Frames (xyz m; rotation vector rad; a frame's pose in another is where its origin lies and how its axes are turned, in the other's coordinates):
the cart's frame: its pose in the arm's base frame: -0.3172 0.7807 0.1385 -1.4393 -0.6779 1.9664
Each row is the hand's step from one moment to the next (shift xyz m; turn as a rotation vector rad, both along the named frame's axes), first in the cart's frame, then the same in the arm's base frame.
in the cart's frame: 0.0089 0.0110 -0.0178 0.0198 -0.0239 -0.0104
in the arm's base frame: 0.0132 -0.0002 -0.0185 0.0095 0.0313 0.0011
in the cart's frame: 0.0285 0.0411 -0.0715 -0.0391 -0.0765 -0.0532
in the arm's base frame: 0.0550 -0.0039 -0.0676 0.0729 0.0271 0.0645
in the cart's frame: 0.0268 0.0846 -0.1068 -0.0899 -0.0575 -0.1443
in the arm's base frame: 0.0819 -0.0332 -0.1071 0.1687 -0.0181 0.0586
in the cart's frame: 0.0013 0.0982 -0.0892 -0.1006 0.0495 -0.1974
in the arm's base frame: 0.0686 -0.0620 -0.0952 0.2039 -0.0966 -0.0249
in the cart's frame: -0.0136 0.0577 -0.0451 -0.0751 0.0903 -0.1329
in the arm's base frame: 0.0366 -0.0472 -0.0445 0.1293 -0.1096 -0.0522
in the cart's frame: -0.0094 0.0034 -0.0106 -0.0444 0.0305 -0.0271
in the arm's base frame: 0.0117 -0.0086 0.0007 0.0310 -0.0517 -0.0003
